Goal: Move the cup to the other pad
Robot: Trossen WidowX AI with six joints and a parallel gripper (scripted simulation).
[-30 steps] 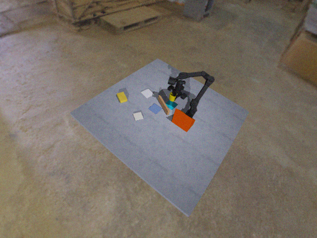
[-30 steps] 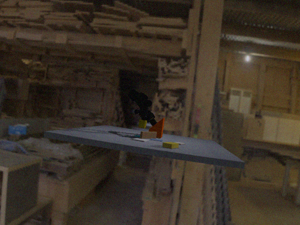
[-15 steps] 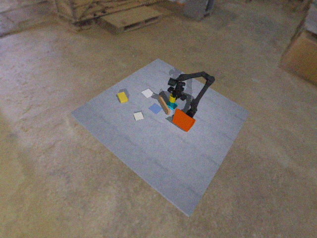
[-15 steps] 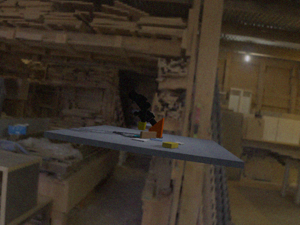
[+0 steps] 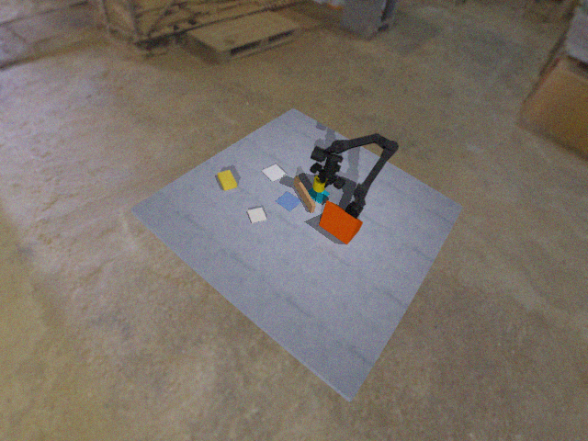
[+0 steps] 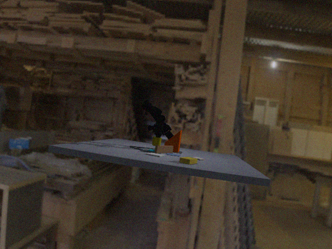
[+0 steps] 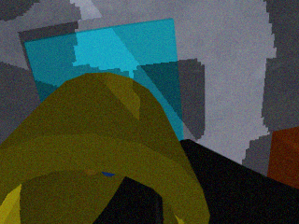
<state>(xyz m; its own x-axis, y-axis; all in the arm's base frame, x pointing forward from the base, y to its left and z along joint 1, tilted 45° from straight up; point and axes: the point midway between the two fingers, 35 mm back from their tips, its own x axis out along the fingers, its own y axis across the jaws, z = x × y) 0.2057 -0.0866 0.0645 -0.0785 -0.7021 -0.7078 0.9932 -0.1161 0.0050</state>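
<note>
Now: gripper tip 30 mm short of the cyan block and 80 mm above it. Also, from my gripper tip: yellow cup (20 mm ahead); brown wooden block (70 mm ahead, 70 mm to the left, 60 mm below); blue marble (30 mm ahead, 20 mm to the left, 20 mm below).
</note>
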